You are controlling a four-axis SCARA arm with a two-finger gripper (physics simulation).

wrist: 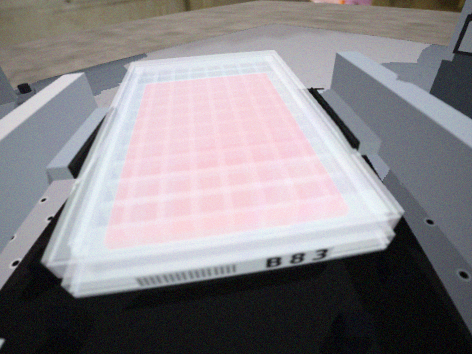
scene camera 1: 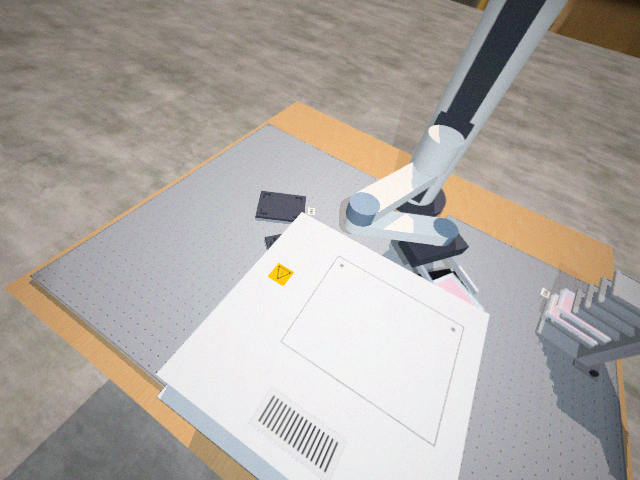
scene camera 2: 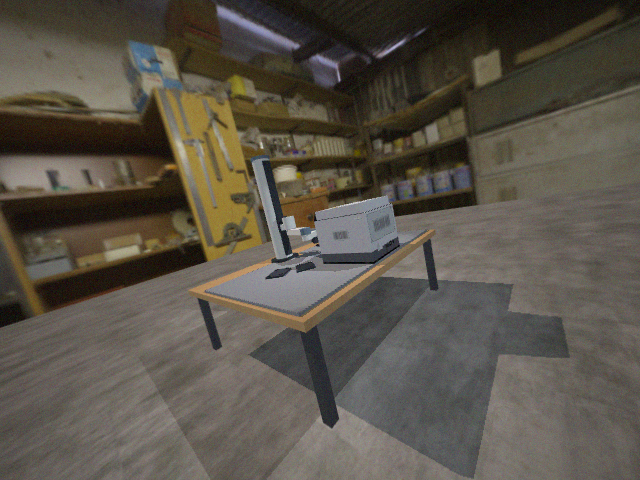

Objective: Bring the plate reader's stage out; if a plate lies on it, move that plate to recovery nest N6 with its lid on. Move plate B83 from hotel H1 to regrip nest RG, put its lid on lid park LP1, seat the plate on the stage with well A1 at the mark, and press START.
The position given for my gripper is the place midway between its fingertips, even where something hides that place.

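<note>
Scene camera 1: my gripper [scene camera 1: 459,298], plate reader [scene camera 1: 190,412]. Wrist view: my gripper [wrist: 212,84], plate reader [wrist: 448,92].
</note>
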